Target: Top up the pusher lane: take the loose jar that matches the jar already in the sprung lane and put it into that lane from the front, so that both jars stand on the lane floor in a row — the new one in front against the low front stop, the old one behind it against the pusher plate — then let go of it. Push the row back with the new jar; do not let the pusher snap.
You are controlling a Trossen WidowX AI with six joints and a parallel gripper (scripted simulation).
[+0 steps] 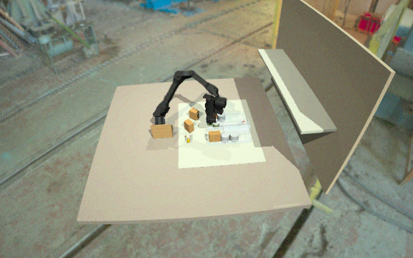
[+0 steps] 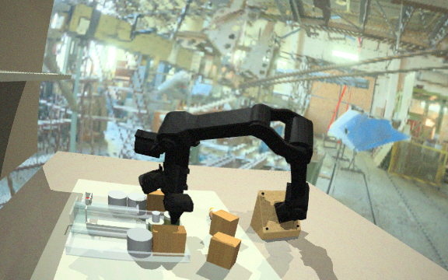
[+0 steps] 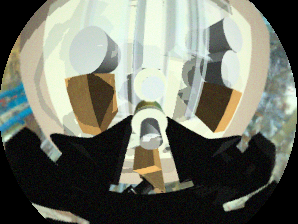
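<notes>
My gripper tip is 15 cm short of the clear sprung lane, 4 cm to the left of it and 4 cm above it. Round my gripper tip: red mark (22 cm ahead, 6 cm to the right, 2 cm above); then yellow jar (16 cm behind, 10 cm to the right, 4 cm below); then pusher plate (15 cm ahead, 4 cm to the right, 1 cm below).
</notes>
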